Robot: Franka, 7 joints.
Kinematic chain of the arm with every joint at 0, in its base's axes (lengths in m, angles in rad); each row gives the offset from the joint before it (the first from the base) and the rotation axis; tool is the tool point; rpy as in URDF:
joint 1: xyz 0 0 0.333 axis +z
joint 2: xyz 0 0 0 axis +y
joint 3: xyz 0 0 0.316 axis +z
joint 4: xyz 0.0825 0 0 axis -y
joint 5: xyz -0.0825 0 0.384 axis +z
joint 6: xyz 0 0 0 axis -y
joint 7: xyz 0.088 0 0 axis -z
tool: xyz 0 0 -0.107 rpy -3.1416 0 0
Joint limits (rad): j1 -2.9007..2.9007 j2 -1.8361..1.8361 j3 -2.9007..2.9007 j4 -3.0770..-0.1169 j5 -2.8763..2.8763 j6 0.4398..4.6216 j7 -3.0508..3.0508
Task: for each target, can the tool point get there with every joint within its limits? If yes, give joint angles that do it. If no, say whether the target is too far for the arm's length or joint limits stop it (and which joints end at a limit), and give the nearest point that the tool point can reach.
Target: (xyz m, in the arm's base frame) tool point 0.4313 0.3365 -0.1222
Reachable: yes | joints 0.8001 1.2593 -0.0545 -1.6286 1.3894 2.7682 -0.9586
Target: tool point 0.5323 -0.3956 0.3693
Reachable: yes | joints -1.3706 0.8095 0.8108 -1.4178 0.7317 1.4619 -2.5369
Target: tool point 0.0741 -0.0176 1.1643
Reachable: yes | joints 0.7407 -0.1533 -0.7955 -0.4268 2.1512 1.7289 0.0380
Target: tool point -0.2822 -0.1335 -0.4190
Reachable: no: joint limits stop it (at a limit: joint 2) | nearest point -0.2796 -0.1323 -0.3601 | short by 0.059 m
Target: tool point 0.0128 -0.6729 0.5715
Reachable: yes | joints 2.4068 -1.3591 1.5406 -1.2873 -1.4026 1.3561 1.2568
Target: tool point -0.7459 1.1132 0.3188
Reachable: no: too far | nearest point -0.4775 0.7127 0.3239 | short by 0.482 m
